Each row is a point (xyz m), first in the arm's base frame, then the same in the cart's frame.
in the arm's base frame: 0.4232 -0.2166 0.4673
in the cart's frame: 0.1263 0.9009 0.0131
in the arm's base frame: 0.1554 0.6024 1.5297
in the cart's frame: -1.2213 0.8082 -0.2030
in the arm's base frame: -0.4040 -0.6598 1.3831
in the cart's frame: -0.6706 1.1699 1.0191
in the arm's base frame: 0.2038 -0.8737 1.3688
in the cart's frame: -0.3896 1.6507 0.6946
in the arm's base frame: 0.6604 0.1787 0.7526
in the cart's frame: -0.2302 0.9512 -0.3922
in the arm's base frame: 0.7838 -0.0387 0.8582
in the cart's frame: -0.1840 1.2124 -0.3350
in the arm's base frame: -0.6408 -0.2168 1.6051
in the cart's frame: -1.1286 0.8784 0.9360
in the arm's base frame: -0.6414 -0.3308 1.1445
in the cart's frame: -0.6885 0.7030 0.9629
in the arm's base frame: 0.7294 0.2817 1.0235
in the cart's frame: -0.4865 1.0729 -0.4832
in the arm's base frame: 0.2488 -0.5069 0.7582
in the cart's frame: -0.0330 1.1295 0.3620
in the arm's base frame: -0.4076 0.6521 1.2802
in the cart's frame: -1.1919 0.3138 0.1664
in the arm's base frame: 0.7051 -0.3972 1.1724
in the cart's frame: -0.3045 1.5513 -0.0124
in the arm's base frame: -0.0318 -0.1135 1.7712
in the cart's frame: -1.1457 1.2623 0.4246
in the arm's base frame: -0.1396 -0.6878 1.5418
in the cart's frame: -0.7172 1.4270 0.8529
